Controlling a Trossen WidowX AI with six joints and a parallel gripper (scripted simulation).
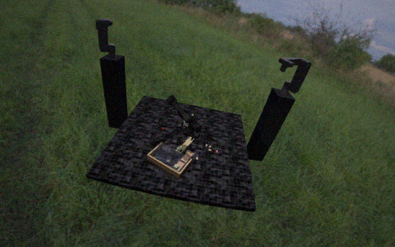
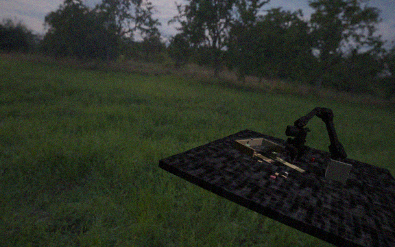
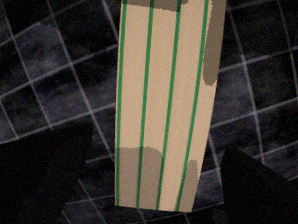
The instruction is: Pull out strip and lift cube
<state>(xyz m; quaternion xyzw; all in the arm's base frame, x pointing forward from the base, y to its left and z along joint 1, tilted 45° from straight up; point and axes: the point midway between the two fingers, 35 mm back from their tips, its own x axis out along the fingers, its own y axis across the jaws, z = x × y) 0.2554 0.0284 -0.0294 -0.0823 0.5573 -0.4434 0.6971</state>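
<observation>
Now: gripper tip 50 mm short of the strip, 30 mm to the left of it and 40 mm above it.
</observation>
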